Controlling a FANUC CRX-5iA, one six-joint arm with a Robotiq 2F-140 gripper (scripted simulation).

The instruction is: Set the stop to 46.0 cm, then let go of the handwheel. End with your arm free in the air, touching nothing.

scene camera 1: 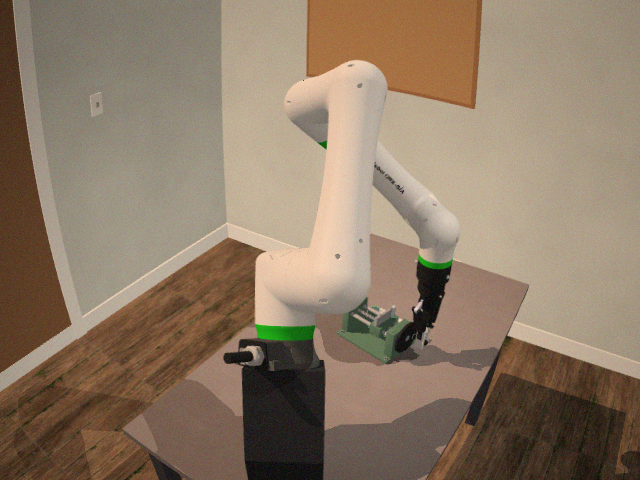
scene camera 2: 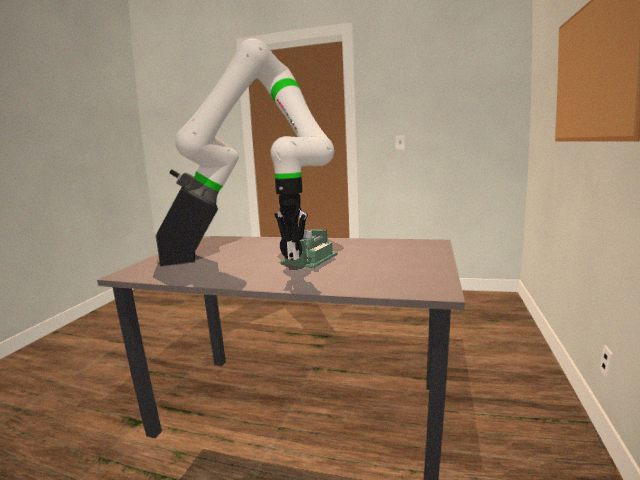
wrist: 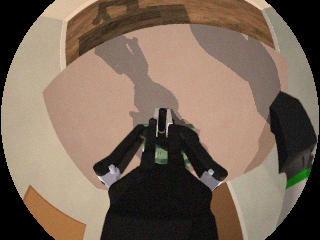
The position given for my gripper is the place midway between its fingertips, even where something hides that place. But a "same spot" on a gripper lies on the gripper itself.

my gripper: scene camera 1; scene camera 2; wrist 162,114
same spot on my gripper: (scene camera 1: 422,319) = (scene camera 2: 280,225)
